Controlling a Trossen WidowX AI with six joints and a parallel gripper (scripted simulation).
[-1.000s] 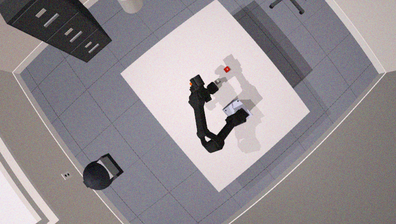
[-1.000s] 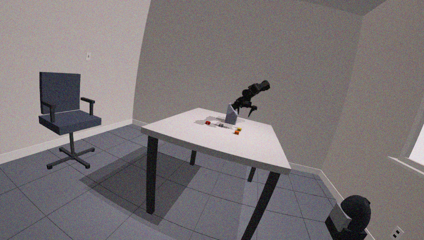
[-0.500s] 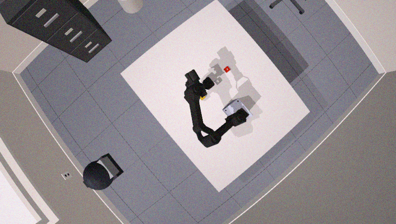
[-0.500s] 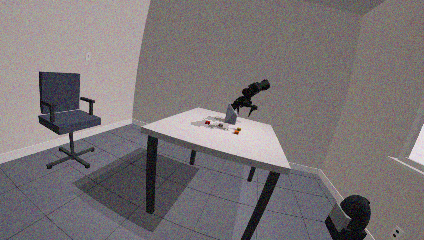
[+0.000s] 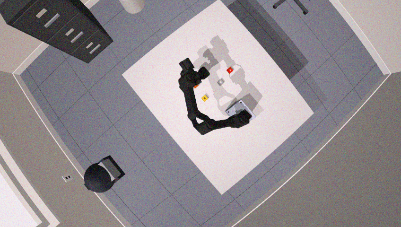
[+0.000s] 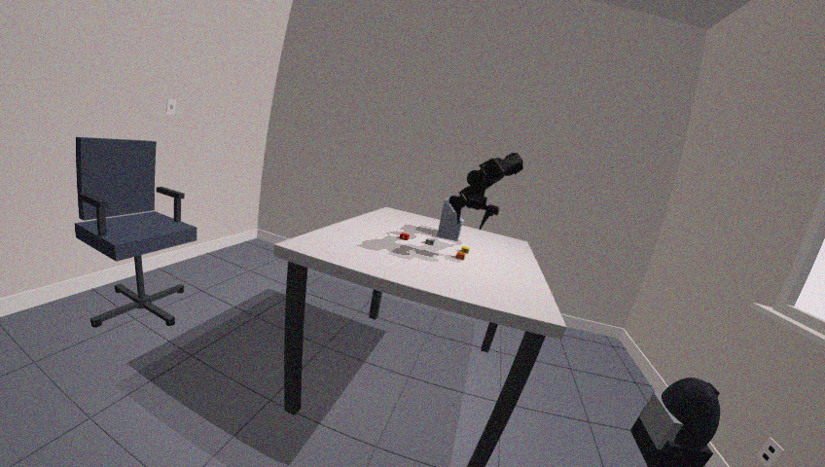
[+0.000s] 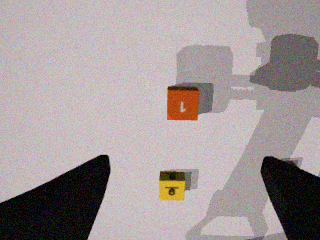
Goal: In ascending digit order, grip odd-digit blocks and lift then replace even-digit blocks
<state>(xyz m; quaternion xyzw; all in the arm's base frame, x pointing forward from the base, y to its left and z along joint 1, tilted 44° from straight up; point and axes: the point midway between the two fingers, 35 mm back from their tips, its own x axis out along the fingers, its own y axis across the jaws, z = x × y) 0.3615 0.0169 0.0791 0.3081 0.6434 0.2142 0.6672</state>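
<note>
The orange block is 120 mm below my gripper tip and 10 mm to the right of it. Round my gripper tip: grey block 140 mm to the right, 120 mm below, 110 mm behind; then red block 240 mm to the right, 120 mm below, 100 mm behind; then yellow block 120 mm below, 110 mm behind, 20 mm to the left.
</note>
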